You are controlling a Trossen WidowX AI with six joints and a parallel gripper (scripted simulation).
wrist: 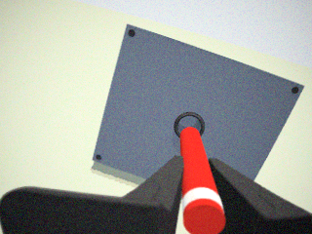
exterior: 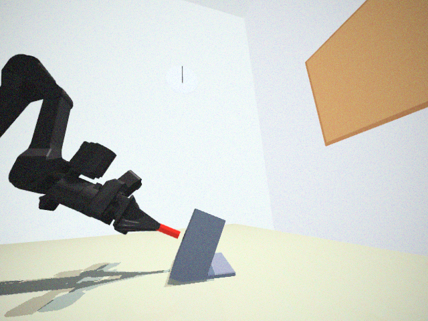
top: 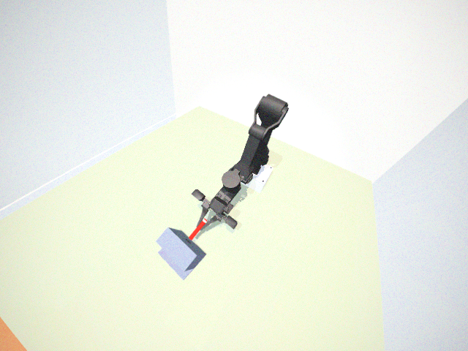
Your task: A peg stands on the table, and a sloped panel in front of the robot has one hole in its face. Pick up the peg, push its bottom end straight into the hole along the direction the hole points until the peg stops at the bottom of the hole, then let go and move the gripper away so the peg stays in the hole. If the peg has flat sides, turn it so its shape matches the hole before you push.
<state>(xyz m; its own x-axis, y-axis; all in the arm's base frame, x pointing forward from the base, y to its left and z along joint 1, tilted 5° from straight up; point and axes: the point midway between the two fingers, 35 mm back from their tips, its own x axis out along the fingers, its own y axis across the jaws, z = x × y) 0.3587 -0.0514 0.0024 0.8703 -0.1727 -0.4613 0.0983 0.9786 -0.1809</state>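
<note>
Right now the grey sloped panel is 7 cm ahead of my gripper tip, 3 cm below it and 2 cm to the right of it. The rest, counted from my gripper tip: red round peg 1 cm behind, 1 cm above; flat base plate 10 cm ahead, 7 cm below, 2 cm to the right.
</note>
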